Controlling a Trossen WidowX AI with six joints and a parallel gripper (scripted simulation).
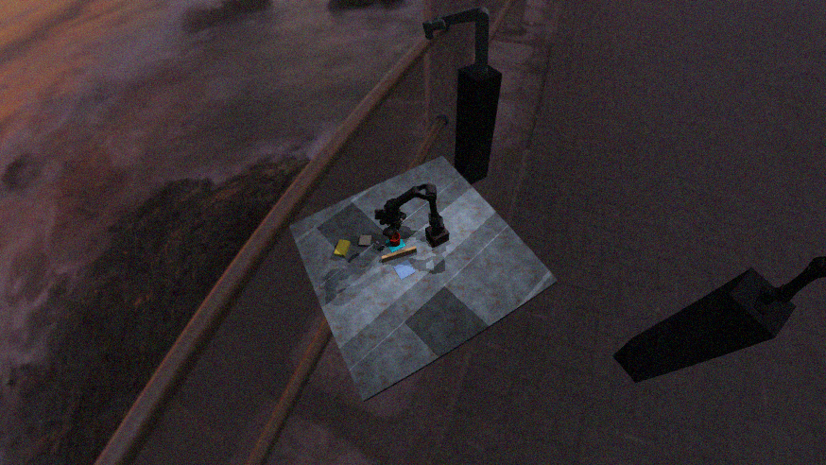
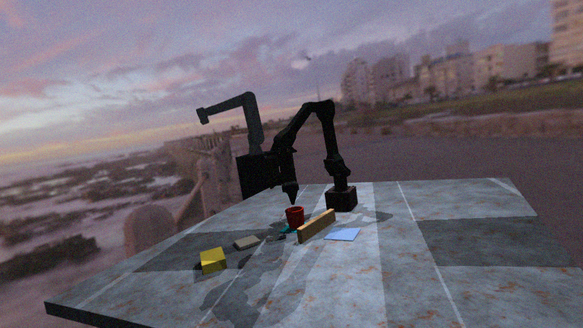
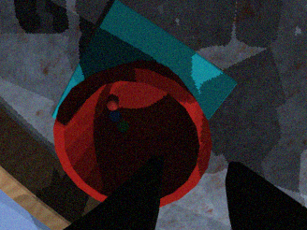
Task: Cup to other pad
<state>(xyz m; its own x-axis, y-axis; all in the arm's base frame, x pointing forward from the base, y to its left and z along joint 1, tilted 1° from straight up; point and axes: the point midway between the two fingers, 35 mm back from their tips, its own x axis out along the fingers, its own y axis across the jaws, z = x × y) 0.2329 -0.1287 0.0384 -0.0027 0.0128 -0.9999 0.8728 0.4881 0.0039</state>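
Now: gripper tip 2 cm short of the red cup, 1 cm to the right of it and 5 cm above it. Round my gripper tip: white flat tile: 19 cm ahead, 11 cm to the right, 8 cm below; then wooden bar: 5 cm ahead, 12 cm to the left, 7 cm below; then teal pad: 3 cm ahead, 2 cm to the left, 10 cm below.
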